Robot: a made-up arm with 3 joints.
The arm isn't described. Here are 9 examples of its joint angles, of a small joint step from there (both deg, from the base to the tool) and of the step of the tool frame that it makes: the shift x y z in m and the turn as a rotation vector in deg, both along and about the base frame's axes.
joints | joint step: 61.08 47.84 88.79 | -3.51 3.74 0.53
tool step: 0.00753 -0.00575 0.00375 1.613 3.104 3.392
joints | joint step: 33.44 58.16 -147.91 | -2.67 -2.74 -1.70
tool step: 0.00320 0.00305 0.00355 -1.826 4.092 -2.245
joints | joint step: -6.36 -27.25 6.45 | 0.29 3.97 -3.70
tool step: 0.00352 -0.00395 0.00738 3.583 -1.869 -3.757
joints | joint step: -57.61 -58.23 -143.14 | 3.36 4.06 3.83
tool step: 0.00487 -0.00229 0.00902 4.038 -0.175 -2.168
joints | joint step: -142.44 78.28 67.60 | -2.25 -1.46 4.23
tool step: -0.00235 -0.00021 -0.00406 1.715 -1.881 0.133
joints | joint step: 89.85 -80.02 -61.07 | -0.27 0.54 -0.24
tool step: -0.00160 0.00064 0.00009 0.045 0.034 0.540
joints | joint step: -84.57 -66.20 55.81 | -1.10 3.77 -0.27
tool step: 0.01088 -0.00294 -0.00042 0.204 0.856 -3.766
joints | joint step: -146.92 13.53 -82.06 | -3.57 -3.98 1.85
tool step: -0.01151 0.01294 -0.00028 4.343 3.198 0.518
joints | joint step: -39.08 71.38 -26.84 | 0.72 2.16 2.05
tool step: -0.00695 -0.00553 -0.00124 2.072 -2.675 -0.869
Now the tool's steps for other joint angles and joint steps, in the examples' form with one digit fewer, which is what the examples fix.
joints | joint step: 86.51 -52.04 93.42 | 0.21 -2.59 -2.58
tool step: 0.0069 0.0063 -0.0032 1.39 -2.28 -2.68
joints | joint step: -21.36 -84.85 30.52 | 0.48 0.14 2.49
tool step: 0.0002 -0.0002 0.0029 0.21 2.00 0.16
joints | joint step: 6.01 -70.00 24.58 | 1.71 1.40 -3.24
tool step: 0.0014 0.0014 -0.0017 1.53 -4.74 -0.97
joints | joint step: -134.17 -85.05 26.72 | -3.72 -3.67 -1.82
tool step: -0.0043 -0.0031 0.0054 2.57 1.90 2.62
